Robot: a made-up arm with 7 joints.
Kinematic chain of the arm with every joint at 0, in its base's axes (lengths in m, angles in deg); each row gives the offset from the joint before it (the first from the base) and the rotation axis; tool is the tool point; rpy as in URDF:
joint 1: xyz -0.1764 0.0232 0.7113 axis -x
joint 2: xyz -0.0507 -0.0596 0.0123 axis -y
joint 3: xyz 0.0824 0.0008 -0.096 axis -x
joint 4: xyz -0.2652 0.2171 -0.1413 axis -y
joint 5: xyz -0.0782 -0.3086 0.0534 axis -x
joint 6: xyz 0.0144 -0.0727 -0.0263 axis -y
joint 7: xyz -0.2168 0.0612 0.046 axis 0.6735 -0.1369 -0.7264
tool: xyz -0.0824 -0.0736 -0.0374 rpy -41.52 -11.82 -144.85
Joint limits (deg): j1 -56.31..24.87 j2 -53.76..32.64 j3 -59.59..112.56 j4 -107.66..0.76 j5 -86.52..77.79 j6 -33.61..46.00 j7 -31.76..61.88
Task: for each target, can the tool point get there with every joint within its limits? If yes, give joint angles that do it. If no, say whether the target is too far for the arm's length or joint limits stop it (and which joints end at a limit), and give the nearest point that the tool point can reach.
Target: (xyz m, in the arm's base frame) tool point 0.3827 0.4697 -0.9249
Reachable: no: too far | nearest point -0.3434 0.1944 0.0838 | short by 1.273 m
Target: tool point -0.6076 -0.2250 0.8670
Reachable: yes | joints -46.68 -41.18 -32.82 -52.40 -35.82 31.44 46.90
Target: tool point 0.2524 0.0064 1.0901
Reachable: no: joint limits stop it (at a limit: joint 1, joint 2, joint 4, joint 5, joint 6) | nearest point -0.0424 0.0024 0.9544 | short by 0.325 m
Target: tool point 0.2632 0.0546 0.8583
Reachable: no: joint limits stop it (at a limit: joint 1, joint 2, joint 4, joint 5, joint 6) | nearest point -0.0290 0.0518 0.8762 | short by 0.293 m
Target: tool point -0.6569 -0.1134 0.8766
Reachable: yes | joints -35.15 -20.01 82.40 -57.11 16.25 28.44 53.49
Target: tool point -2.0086 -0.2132 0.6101
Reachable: no: too far | nearest point -0.8905 -0.0908 0.6625 | short by 1.126 m
